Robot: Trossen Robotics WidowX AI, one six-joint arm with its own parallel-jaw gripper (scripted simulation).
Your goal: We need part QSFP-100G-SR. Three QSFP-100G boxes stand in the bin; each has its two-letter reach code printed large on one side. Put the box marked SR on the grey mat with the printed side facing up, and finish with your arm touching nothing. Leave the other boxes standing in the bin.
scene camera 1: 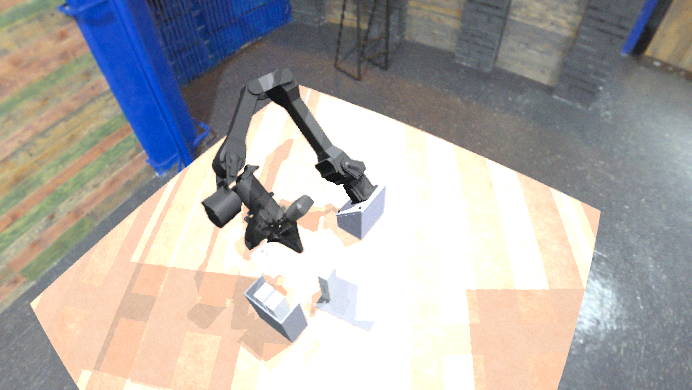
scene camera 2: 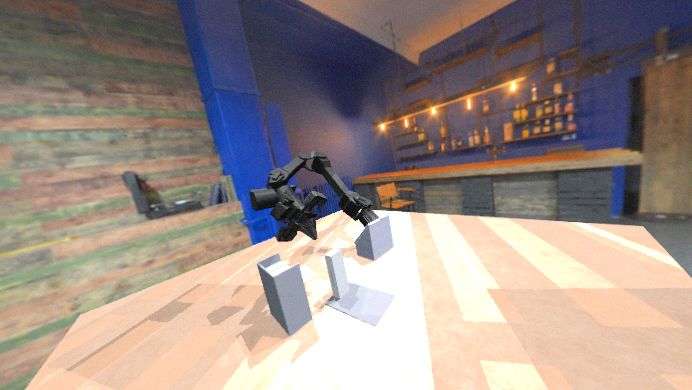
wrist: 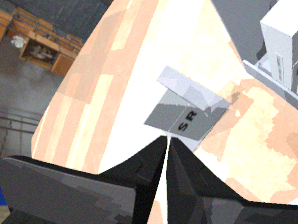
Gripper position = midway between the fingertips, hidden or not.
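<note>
My gripper [scene camera 1: 302, 252] is shut and holds nothing. I see the same gripper in scene camera 2 [scene camera 2: 315, 239], and the wrist view shows my gripper too [wrist: 167, 143]. There is also an SR box [scene camera 2: 334, 260], which appears in the wrist view as well [wrist: 158, 106]. A grey mat [wrist: 209, 102] is here too.
</note>
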